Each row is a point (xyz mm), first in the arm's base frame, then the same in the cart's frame.
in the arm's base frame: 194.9 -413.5 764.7
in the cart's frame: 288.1 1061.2 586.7
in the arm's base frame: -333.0 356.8 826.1
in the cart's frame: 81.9 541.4 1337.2
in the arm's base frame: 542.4 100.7 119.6
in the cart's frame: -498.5 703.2 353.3
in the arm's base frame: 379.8 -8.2 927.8
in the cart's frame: -67.3 1186.3 875.0
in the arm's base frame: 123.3 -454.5 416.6
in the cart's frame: 253.6 783.1 364.4
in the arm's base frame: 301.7 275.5 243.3
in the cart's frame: -435.9 581.1 644.7
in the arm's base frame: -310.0 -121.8 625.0
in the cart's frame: 348.8 548.3 891.4
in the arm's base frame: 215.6 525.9 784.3
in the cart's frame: -393.8 830.8 1191.2
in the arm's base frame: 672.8 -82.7 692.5
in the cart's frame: -269.3 1238.1 553.6
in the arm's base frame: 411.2 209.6 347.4
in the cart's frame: -424.2 744.3 624.8
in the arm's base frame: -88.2 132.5 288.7
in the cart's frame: -76.6 392.5 744.1
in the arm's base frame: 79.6 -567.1 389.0
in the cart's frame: 353.1 765.7 292.6
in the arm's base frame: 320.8 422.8 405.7
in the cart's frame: -503.0 666.1 836.3
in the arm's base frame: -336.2 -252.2 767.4
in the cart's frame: 503.2 665.6 911.2
